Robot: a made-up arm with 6 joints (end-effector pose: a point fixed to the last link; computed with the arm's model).
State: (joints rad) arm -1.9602 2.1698 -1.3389 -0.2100 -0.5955 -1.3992
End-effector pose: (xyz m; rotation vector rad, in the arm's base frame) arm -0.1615 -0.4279 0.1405 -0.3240 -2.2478 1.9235
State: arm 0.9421 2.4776 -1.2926 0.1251 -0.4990 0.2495
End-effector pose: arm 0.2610 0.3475 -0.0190 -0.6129 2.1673 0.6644
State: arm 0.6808 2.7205 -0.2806 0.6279 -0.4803 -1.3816
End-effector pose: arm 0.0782 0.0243 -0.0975 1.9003 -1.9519 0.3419
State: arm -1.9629 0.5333 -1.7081 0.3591 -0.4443 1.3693
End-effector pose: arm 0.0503 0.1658 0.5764 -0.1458 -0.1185 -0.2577
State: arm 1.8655 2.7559 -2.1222 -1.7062 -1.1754 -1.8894
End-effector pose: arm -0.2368 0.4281 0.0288 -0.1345 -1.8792 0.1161
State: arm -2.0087 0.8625 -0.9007 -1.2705 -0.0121 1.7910
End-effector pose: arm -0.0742 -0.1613 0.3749 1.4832 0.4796 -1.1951
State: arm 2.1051 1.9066 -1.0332 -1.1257 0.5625 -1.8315
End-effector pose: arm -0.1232 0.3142 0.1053 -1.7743 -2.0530 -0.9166
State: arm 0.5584 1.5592 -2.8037 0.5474 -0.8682 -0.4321
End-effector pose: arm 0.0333 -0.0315 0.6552 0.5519 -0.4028 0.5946
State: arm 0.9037 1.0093 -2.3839 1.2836 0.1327 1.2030
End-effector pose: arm -0.0659 -0.0606 0.6582 -0.0214 -0.2809 -2.8734
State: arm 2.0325 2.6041 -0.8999 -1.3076 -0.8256 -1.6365
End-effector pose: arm -0.1914 0.2065 -0.0951 -1.5426 -1.9753 0.8491
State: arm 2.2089 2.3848 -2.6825 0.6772 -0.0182 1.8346
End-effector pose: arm -0.3025 0.4099 0.3879 -0.2051 -1.2709 -1.3714
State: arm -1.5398 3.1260 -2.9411 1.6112 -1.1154 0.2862
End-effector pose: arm -0.0840 -0.5288 0.0501 1.3446 -1.0277 -0.6611
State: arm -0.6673 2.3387 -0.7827 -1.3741 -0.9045 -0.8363
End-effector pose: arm 0.2673 -0.1008 -0.0214 -1.5859 1.5526 -0.1830
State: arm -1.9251 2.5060 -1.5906 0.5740 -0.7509 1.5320
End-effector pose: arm -0.2099 -0.4481 0.0578 1.4848 -0.8903 -0.2930
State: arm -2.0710 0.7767 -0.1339 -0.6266 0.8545 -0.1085
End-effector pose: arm -0.0703 -0.0254 0.1084 -1.9349 -1.9150 0.5143
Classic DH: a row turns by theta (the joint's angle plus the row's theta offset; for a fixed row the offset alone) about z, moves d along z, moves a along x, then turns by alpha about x. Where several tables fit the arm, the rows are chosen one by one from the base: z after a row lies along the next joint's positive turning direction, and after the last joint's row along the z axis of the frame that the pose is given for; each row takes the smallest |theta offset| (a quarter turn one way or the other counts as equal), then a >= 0, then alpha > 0; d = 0 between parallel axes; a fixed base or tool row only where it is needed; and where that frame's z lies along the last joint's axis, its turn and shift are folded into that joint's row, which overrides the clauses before.
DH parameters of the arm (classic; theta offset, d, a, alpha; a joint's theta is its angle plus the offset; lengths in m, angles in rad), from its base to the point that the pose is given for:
joint 1: 0 0.0929 0 -1.5708
joint 2: 0.1357 0 -0.2645 0
joint 3: 1.3478 0 -0.0187 1.5708
joint 4: 0 0.2139 0 -1.5708
joint 5: 0 0 0.0001 1.5708
joint 6: 0 0.1119 0 0

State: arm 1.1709 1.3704 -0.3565 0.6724 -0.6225 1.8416
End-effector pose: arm 0.1237 0.1884 0.1549 1.7298 1.8777 1.7170
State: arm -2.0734 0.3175 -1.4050 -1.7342 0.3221 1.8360
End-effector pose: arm 0.0353 0.1369 0.5134 0.5327 -0.1421 -1.9934
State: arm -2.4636 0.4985 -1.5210 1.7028 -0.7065 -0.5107
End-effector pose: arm 0.0236 0.1114 0.5216 0.3711 -0.8725 -1.3453
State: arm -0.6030 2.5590 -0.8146 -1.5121 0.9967 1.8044
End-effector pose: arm 0.1346 -0.2066 -0.0675 -1.0430 -2.3096 1.3321
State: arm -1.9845 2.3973 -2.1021 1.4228 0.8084 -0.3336
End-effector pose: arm -0.1290 -0.4930 0.1906 1.7112 0.6236 0.0949
